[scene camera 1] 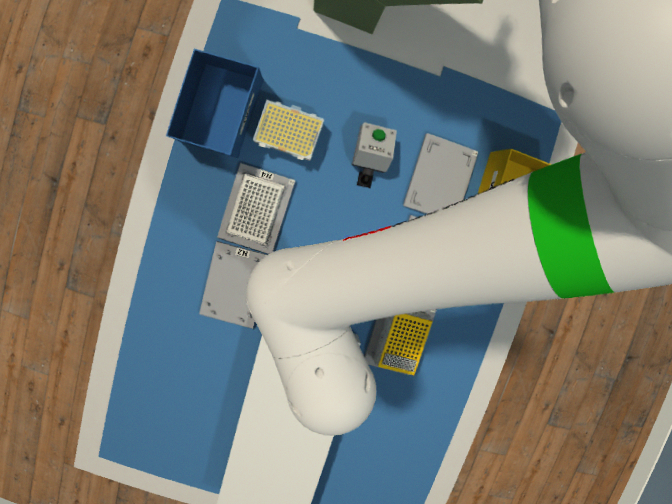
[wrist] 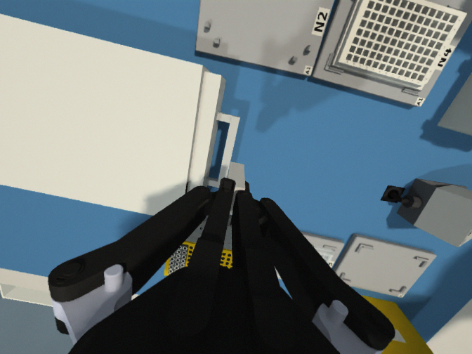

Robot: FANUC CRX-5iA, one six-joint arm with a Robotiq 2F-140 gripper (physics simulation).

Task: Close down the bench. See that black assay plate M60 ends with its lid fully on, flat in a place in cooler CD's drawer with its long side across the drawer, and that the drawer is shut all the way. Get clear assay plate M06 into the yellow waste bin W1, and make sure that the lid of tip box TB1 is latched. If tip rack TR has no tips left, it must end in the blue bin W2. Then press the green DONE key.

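Cooler CD (scene camera 1: pixel 276 423) (wrist: pixel 95 115) is a long white box. Its drawer front (wrist: pixel 207 125) stands against the body, with a white handle (wrist: pixel 231 145). My gripper (wrist: pixel 234 173) is shut and empty, its tips over the handle's near end; the arm hides it in the scene view. A white gridded plate (scene camera 1: pixel 255 208) (wrist: pixel 402 40) sits on nest N4 (scene camera 1: pixel 286 200) (wrist: pixel 327 55). A pale-yellow gridded box (scene camera 1: pixel 289 130) stands beside the blue bin (scene camera 1: pixel 203 145). A yellow rack (scene camera 1: pixel 407 341) (wrist: pixel 180 257) has grey tips at one end. The yellow bin (scene camera 1: pixel 502 165) (wrist: pixel 395 312) is partly hidden. The DONE key (scene camera 1: pixel 378 135) is green. No black plate shows.
Nest N2 (scene camera 1: pixel 227 282) (wrist: pixel 260 30) is bare, beside N4. A grey plate with corner brackets (scene camera 1: pixel 442 170) (wrist: pixel 385 265) lies near the yellow bin. The key's grey box (scene camera 1: pixel 373 157) (wrist: pixel 442 215) stands mid-bench. The arm (scene camera 1: pixel 407 265) covers the bench's middle in the scene view.
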